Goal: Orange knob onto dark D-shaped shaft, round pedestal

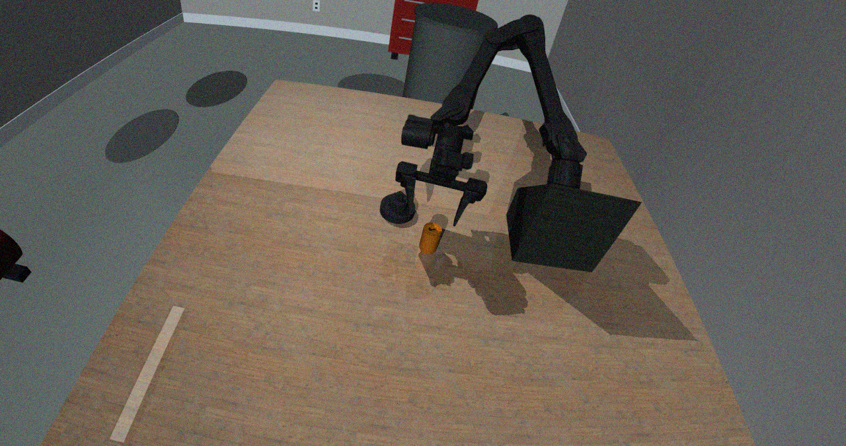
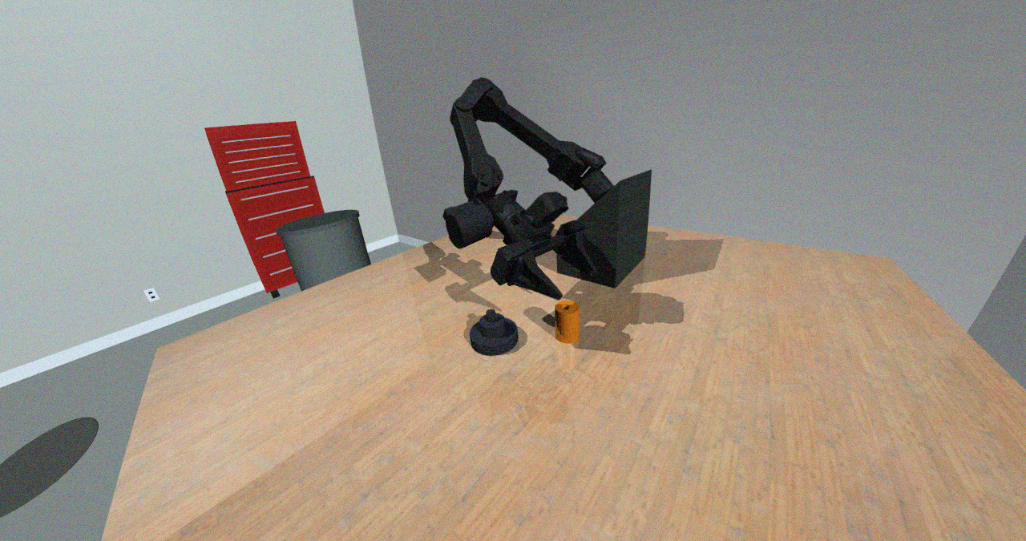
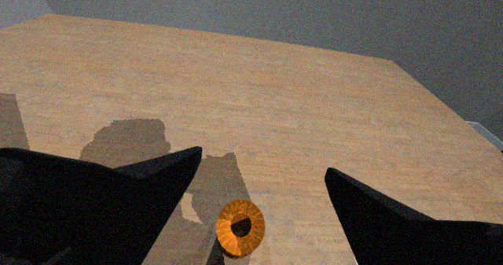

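Now: gripper tip 10 mm past the orange knob, 30 mm to the left of it and 80 mm above it. Also, from my gripper tip: dark round pedestal: 50 mm ahead, 140 mm to the right, 80 mm below.
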